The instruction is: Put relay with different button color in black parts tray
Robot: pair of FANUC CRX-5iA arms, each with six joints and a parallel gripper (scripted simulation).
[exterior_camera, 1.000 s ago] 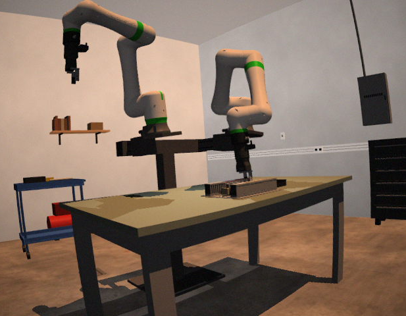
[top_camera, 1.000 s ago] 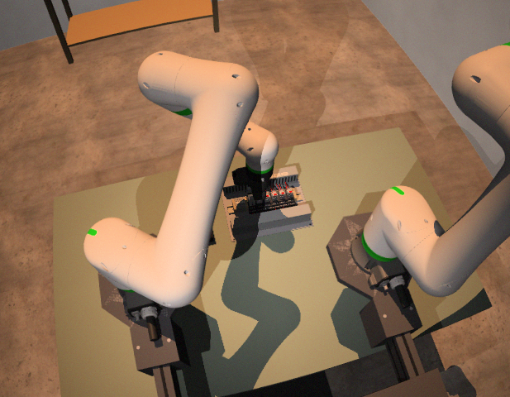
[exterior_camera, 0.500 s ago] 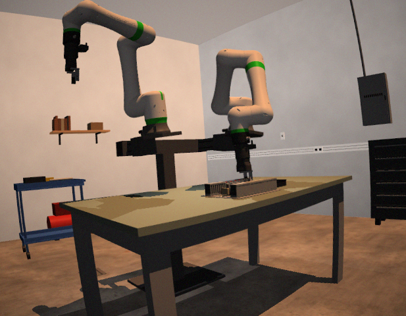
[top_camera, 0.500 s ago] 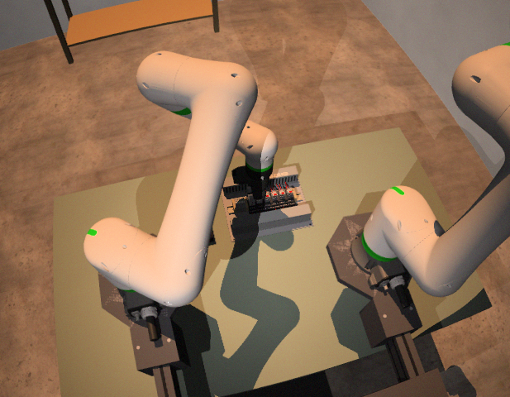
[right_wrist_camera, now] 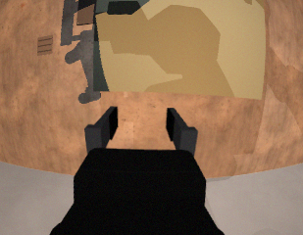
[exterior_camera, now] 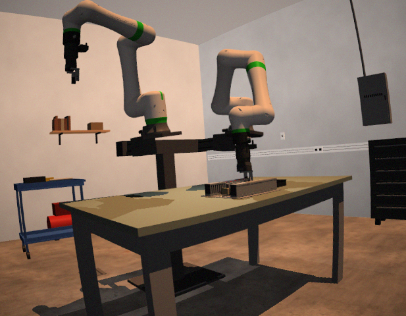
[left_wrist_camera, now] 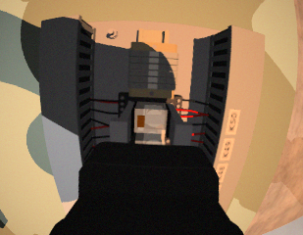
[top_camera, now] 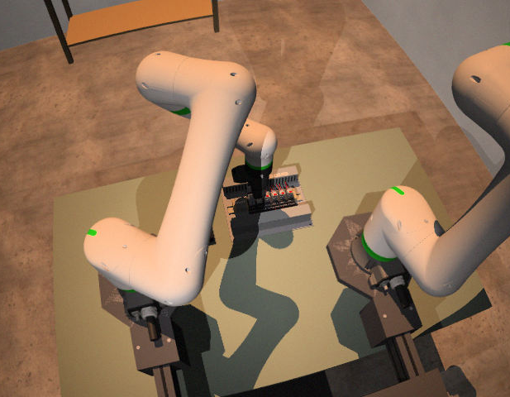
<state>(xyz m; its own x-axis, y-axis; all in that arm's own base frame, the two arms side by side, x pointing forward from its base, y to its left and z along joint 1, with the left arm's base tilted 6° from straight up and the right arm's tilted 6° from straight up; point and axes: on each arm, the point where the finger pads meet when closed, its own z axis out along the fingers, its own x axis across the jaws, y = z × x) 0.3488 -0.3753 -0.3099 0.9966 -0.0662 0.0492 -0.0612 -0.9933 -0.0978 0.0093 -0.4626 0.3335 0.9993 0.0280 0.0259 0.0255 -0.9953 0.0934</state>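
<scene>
The relay panel lies 10 mm ahead of my left hand, 60 mm to the right of it and 30 mm below it. Round my left hand: black parts tray 60 mm behind, 220 mm to the left, 50 mm below.
</scene>
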